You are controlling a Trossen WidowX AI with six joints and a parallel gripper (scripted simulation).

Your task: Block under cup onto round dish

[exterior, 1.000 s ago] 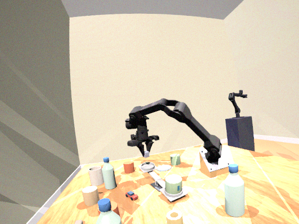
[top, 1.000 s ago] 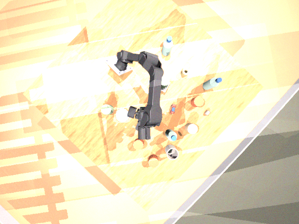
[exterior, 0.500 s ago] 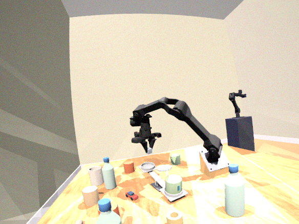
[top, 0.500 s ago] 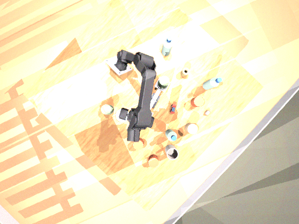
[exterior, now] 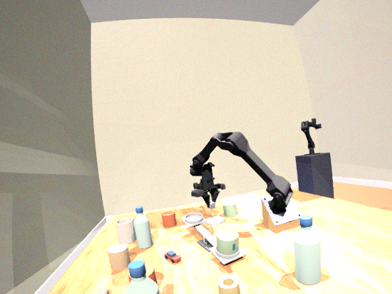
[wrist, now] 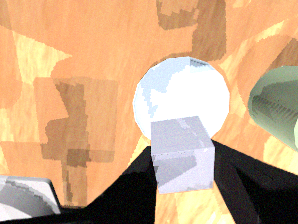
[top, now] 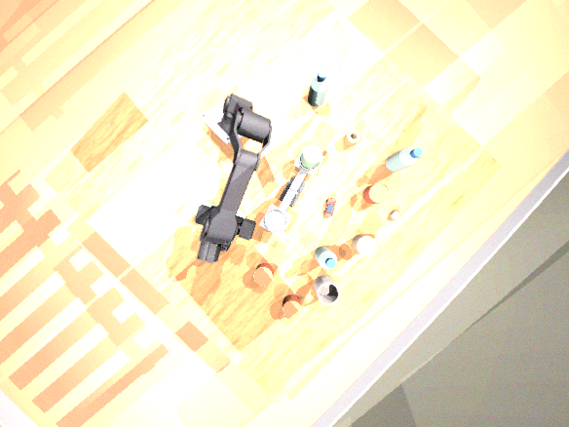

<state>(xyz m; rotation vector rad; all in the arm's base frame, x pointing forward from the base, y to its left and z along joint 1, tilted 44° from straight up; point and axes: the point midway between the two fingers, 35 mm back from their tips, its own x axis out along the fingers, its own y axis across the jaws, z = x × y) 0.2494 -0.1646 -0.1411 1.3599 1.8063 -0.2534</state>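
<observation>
Right now my gripper tip is 80 mm above the round dish, 10 mm to the left of it and 10 mm past it. The rest, counted from my gripper tip: grey block 10 mm above; tan cylinder 390 mm ahead, 280 mm to the left, 50 mm below; red toy car 300 mm to the left, 210 mm ahead, 70 mm below.
</observation>
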